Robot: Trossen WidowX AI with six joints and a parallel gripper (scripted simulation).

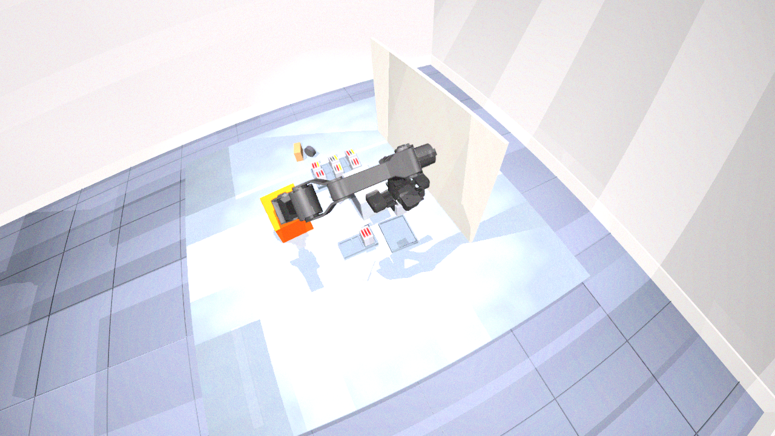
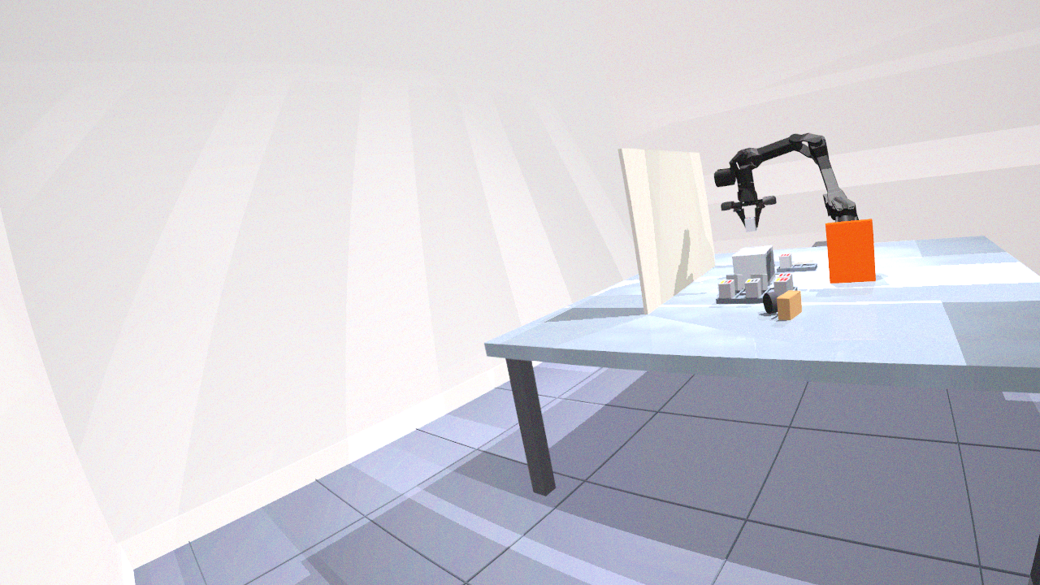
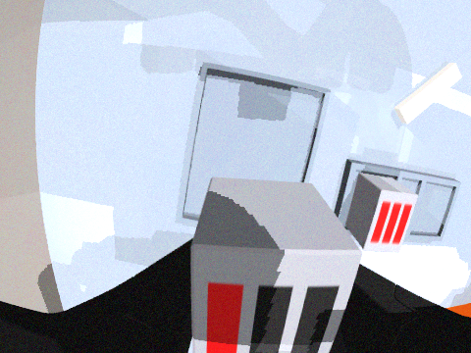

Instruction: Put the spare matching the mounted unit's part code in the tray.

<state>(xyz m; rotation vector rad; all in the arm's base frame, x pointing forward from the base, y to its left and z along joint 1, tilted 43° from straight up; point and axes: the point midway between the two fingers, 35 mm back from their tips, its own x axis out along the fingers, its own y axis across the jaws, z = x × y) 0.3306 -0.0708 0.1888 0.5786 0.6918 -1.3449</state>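
My gripper tip is 15 cm above the flat grey tray. The rest, counted from my gripper tip: low rack: 15 cm behind, 14 cm below, 2 cm to the left; white mounted unit: 20 cm to the left, 10 cm below, 5 cm behind; tall cream board: 21 cm to the left, 18 cm ahead, 7 cm above.
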